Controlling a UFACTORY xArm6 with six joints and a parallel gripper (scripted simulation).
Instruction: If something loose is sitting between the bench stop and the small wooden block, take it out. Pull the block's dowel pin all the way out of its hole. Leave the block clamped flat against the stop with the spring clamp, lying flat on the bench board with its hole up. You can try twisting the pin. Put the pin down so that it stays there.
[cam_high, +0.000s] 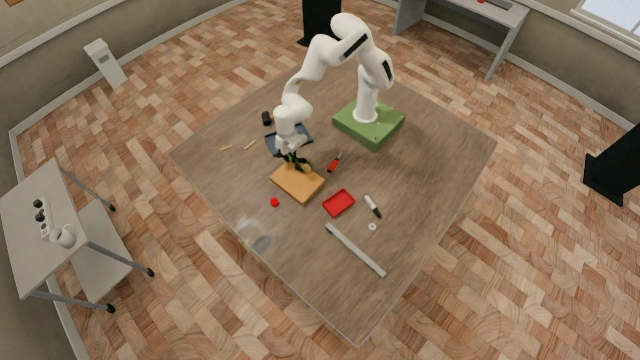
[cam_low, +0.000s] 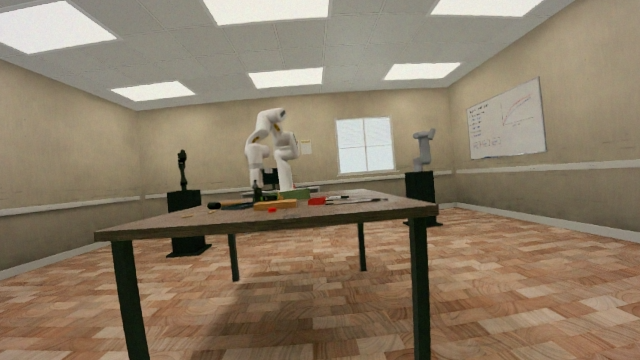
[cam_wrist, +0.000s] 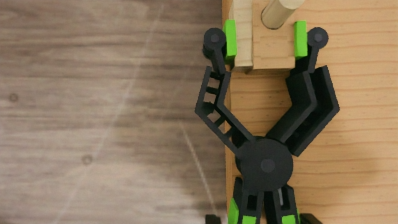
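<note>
Right now the dowel pin is 10 mm ahead of my hand and 110 mm to the left of it. Also, from my hand: dark tray (90 mm behind, 100 mm to the right, 50 mm below); then tan bench board (60 mm ahead, 100 mm to the left, 30 mm below); then small wooden block (10 mm ahead, 110 mm to the left, 10 mm below).
</note>
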